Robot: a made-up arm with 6 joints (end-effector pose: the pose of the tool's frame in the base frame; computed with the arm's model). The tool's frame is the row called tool.
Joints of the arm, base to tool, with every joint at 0 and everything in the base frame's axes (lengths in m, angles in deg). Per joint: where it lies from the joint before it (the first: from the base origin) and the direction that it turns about. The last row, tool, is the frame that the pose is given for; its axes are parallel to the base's.
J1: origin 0 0 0.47 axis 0 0 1
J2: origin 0.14 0 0 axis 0 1 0
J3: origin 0 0 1.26 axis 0 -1 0
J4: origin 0 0 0.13 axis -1 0 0
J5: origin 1.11 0 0 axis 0 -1 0
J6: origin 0.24 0 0 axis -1 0 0
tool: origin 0 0 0
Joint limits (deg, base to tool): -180..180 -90..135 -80.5..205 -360..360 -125..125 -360..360
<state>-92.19 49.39 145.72 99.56 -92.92 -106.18</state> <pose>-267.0 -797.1 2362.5 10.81 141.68 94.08</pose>
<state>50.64 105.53 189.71 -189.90 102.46 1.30</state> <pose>959.2 1233.0 1175.2 145.75 85.61 -23.15</pose>
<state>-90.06 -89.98 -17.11 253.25 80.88 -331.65</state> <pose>-226.0 841.1 1585.7 23.19 -155.52 -63.05</pose>
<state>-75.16 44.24 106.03 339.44 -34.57 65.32</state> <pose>465.0 -1568.2 2526.2 -63.29 5.44 -69.49</pose>
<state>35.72 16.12 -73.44 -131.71 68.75 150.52</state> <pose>487.4 144.8 483.4 -91.15 111.88 -10.13</pose>
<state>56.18 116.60 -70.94 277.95 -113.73 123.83</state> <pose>-42.2 327.9 -59.9 83.48 146.60 33.90</pose>
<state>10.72 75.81 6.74 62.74 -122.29 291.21</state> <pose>1750.0 147.7 -124.9 -75.16 81.92 -101.34</pose>
